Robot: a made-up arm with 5 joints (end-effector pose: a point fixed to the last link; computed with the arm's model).
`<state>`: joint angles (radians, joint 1 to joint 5).
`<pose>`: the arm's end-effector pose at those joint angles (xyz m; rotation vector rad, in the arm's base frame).
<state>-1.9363 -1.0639 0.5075 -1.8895 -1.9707</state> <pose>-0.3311 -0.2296 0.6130 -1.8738 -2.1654 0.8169</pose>
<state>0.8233 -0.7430 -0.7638 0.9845 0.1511</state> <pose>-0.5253 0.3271 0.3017 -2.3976 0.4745 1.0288</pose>
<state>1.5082 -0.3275 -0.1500 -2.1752 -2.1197</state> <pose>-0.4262 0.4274 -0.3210 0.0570 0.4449 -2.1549</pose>
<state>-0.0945 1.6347 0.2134 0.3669 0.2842</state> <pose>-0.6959 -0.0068 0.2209 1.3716 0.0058 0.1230</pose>
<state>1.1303 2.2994 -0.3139 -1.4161 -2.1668</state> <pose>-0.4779 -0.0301 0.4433 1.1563 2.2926 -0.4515</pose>
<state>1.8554 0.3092 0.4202 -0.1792 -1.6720</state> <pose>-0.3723 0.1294 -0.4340 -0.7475 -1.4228 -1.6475</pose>
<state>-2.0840 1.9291 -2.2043 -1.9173 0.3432</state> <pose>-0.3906 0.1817 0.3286 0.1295 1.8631 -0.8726</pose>
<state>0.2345 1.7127 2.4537 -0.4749 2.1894</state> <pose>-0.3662 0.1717 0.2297 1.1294 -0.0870 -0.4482</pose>
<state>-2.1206 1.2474 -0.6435 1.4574 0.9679</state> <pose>-0.4798 0.0971 -0.2508 1.3653 -1.2705 0.1070</pose>
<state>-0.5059 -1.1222 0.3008 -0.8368 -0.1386</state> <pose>-0.6345 0.3567 0.0410 0.2330 -0.1852 -0.3629</pose>
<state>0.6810 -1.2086 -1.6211 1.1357 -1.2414</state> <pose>-0.3416 0.1800 0.2364 -1.7879 -0.4581 1.3128</pose>
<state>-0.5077 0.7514 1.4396 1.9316 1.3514</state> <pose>-0.3381 -0.3504 0.5857 0.5188 1.5887 1.0836</pose>
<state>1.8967 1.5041 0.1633 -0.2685 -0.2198</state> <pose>-0.6805 0.2815 -0.1090 -0.1178 -0.0666 -0.3740</pose>
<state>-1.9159 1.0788 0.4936 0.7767 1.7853</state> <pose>-0.5027 -0.0913 -0.1134 2.0150 -1.4728 1.0663</pose>
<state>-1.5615 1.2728 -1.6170 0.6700 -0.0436</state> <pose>-0.2690 0.1333 -0.0036 1.6420 -1.8333 -0.3611</pose>
